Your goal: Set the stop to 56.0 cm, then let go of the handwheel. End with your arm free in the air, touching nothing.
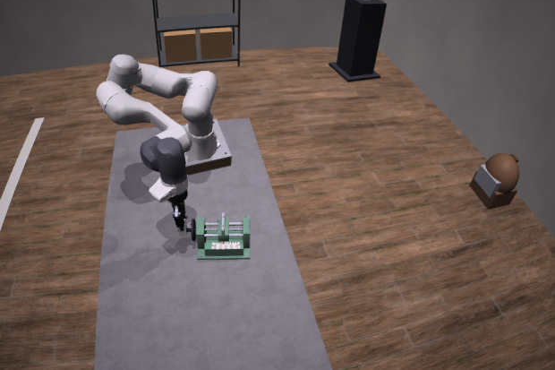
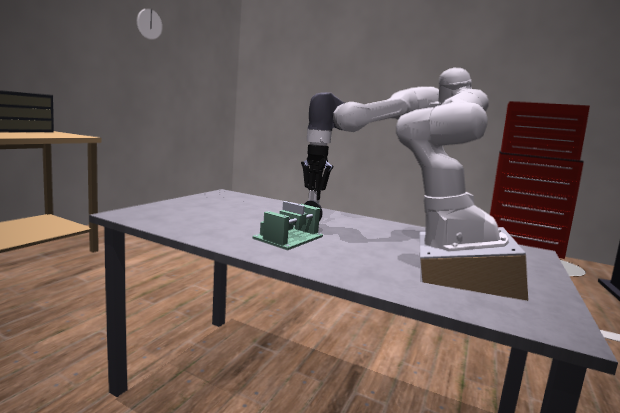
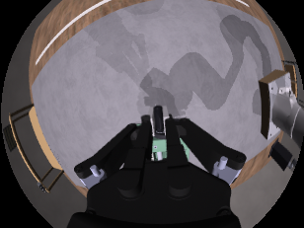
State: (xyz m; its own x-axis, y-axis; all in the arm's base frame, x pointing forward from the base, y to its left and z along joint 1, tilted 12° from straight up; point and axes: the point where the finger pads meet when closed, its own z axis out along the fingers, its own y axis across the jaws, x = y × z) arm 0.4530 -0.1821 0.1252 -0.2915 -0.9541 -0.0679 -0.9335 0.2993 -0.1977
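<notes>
Right now my hand is 2 cm to the right of the black handwheel and 2 cm above it. Round my hand: stop carriage 4 cm ahead, 15 cm to the left, 2 cm below.
</notes>
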